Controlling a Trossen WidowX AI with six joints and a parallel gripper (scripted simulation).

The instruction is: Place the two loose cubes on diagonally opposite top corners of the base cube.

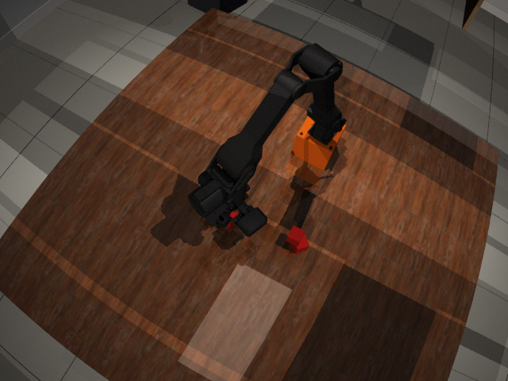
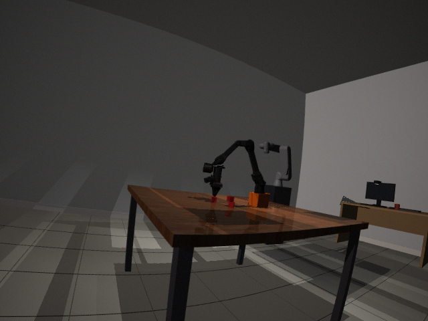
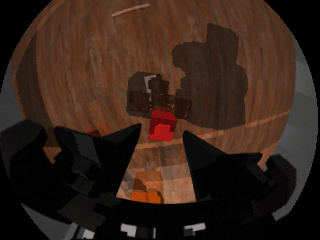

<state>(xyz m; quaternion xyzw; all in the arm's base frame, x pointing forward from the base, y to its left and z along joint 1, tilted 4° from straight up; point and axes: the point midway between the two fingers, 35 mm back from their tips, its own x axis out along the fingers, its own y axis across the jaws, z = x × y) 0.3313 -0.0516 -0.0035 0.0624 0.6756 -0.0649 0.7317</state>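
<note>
Right now my gripper tip is 160 mm to the right of the red cube, 50 mm past it and 10 mm below it.
</note>
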